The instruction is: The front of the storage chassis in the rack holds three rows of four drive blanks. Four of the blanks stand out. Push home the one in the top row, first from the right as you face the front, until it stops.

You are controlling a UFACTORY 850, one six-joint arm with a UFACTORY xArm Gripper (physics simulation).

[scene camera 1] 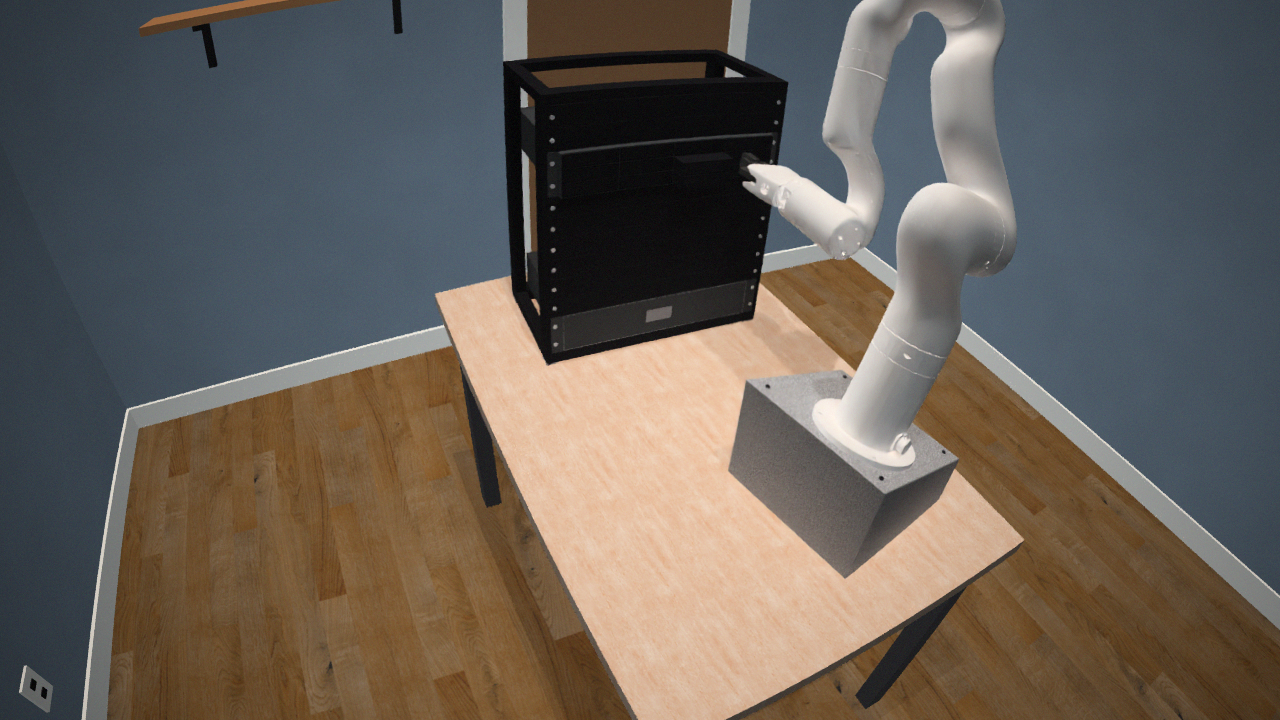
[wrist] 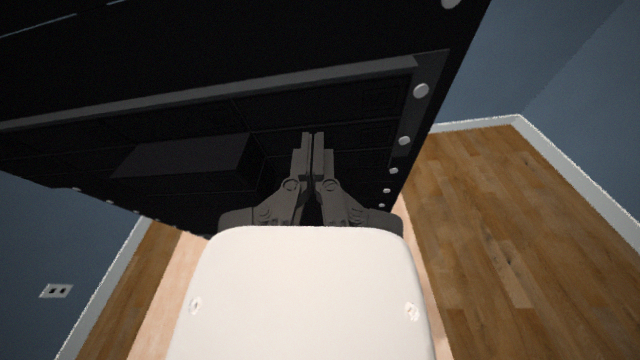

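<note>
The storage chassis (scene camera 1: 590, 174) (wrist: 215, 95) is a dark unit with a grey top lip, set in the black rack (scene camera 1: 545, 259) (wrist: 460, 30). In the wrist view the top-row right-end blank (wrist: 325, 105) lies just under the lip; no raised side shows on it, and it looks about level with its surroundings. Another blank (scene camera 1: 702, 159) (wrist: 185, 155) stands out clearly to the left of the fingers, below the top row. My gripper (scene camera 1: 744, 164) (wrist: 314, 144) is shut and empty, its tips at the chassis front near the target's lower edge. Whether they touch cannot be told.
The rack stands on the wooden table (scene camera 1: 626, 447). A grey panel (scene camera 1: 608, 322) with a light label sits low in it. The arm's grey base block (scene camera 1: 796, 474) is at the table's right. Round screw heads (wrist: 421, 90) line the rack's right post.
</note>
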